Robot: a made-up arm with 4 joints.
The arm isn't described. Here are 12 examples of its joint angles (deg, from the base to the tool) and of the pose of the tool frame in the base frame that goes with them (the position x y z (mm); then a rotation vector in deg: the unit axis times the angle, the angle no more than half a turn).
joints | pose
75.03 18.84 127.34 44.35 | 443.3 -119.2 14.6 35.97 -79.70 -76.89
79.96 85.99 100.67 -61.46 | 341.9 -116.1 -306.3 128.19 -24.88 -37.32
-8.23 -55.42 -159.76 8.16 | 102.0 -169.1 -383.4 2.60 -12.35 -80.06
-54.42 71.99 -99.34 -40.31 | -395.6 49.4 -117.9 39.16 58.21 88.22
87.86 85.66 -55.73 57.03 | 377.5 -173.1 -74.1 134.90 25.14 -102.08
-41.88 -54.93 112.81 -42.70 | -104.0 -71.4 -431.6 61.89 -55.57 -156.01
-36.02 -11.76 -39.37 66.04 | -54.1 -72.6 -388.8 -33.51 -31.05 133.15
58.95 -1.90 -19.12 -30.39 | 383.6 -207.8 27.2 -63.10 -13.21 8.89
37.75 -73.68 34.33 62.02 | 183.6 -491.8 -132.2 -81.29 14.11 93.02
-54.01 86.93 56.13 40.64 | -490.0 17.6 10.3 4.04 83.59 -37.72
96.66 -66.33 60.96 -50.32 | 150.6 -545.0 197.4 -49.15 12.19 -39.97
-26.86 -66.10 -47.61 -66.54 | 72.1 -302.3 -362.6 0.25 48.98 -40.92
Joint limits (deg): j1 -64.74..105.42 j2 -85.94..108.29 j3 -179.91..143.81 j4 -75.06..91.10
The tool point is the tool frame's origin. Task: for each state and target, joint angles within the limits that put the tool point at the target. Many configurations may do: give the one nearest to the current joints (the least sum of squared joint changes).
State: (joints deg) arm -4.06 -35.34 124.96 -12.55
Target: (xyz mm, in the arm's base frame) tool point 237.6 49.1 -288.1
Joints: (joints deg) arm 15.95 5.71 115.50 19.85
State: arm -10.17 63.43 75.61 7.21
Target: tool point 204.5 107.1 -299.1
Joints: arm 43.22 60.80 98.60 30.29
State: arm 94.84 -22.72 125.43 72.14
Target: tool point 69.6 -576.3 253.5
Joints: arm 105.42 -64.94 115.35 70.77
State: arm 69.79 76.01 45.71 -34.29
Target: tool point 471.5 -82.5 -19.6
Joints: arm 95.45 55.98 45.62 -73.69
